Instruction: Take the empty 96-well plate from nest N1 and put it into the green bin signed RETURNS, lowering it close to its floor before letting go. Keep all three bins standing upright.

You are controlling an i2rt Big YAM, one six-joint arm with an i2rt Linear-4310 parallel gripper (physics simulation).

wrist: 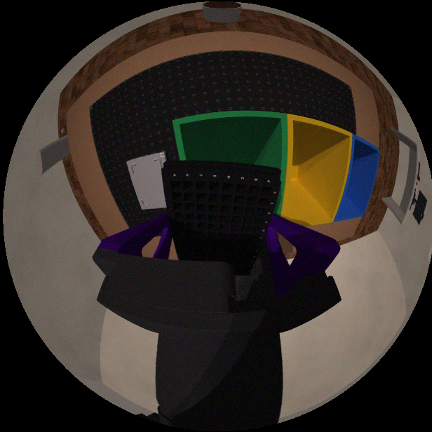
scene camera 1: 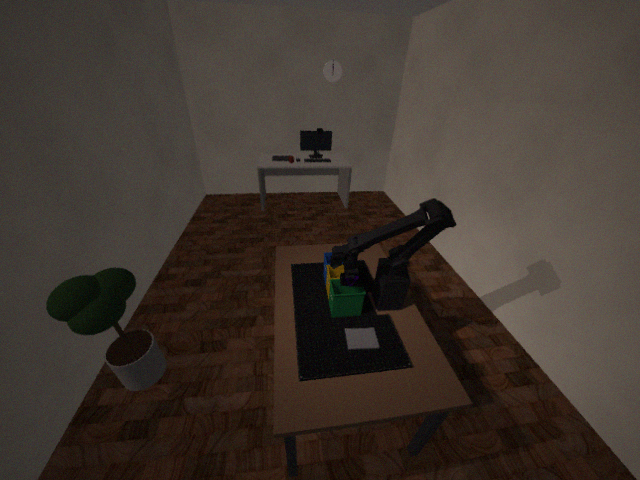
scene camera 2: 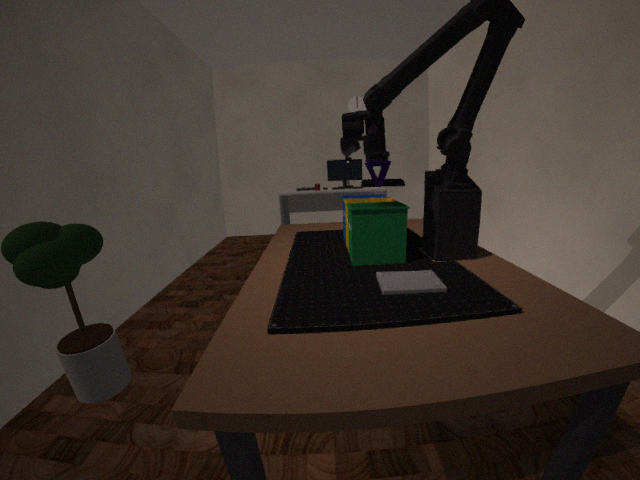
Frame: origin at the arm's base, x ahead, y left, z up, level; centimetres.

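Where they show: gripper, fingertip midpoint: [scene camera 1: 349, 280] [scene camera 2: 378, 185]; arm's base, origin of the base link: [scene camera 1: 394, 270] [scene camera 2: 451, 180].
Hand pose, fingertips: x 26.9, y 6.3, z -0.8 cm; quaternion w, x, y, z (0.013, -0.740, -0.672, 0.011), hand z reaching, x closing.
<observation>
Each offset is from my fingertips to the top centre of the thing. "pt": to the spot under its first point. Level surfaces: height alone.
The black 96-well plate {pt dz +1.1, dx -4.8, dy +4.9 cm} [scene camera 2: 397, 182] [wrist: 222, 200] is held flat between the purple fingers of my gripper [scene camera 1: 350, 280] [scene camera 2: 378, 174] [wrist: 218, 216], which is shut on its sides. The plate hangs above the rim level of the bins, with a gap below it in scene view 2. In the wrist view it covers the near part of the green bin {dz -6.2, dx +0.3, dy -2.3 cm} [scene camera 1: 347, 303] [scene camera 2: 378, 235] [wrist: 227, 137]. The green bin stands upright; its sign cannot be read. The pale grey nest {dz -22.7, dx -5.0, dy +19.2 cm} [scene camera 1: 361, 338] [scene camera 2: 410, 281] [wrist: 145, 182] lies on the black board, without a plate.
The yellow bin {dz -6.2, dx +0.5, dy -15.4 cm} [scene camera 1: 335, 272] [wrist: 315, 187] and the blue bin {dz -6.2, dx +0.7, dy -28.5 cm} [scene camera 1: 327, 258] [wrist: 361, 175] stand upright in a row beyond the green bin. They stand on the black perforated board {dz -24.2 cm} [scene camera 1: 320, 361] [scene camera 2: 310, 304] [wrist: 225, 80]. The arm's base [scene camera 1: 391, 289] [scene camera 2: 452, 222] is to their right.
</observation>
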